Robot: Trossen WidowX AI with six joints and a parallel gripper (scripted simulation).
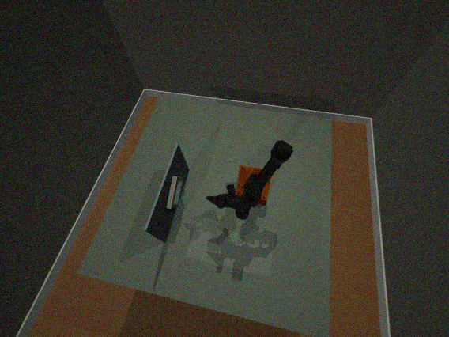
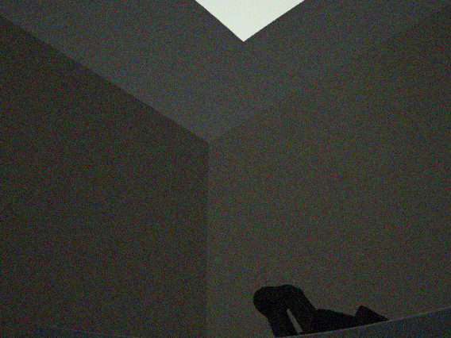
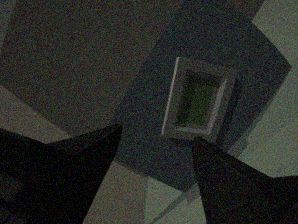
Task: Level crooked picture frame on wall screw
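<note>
Now: gripper tip 200 mm short of the picture frame, 30 mm to the left of it and 90 mm above it. Round my gripper tip: wall panel 210 mm ahead, 20 mm to the right, 100 mm below.
</note>
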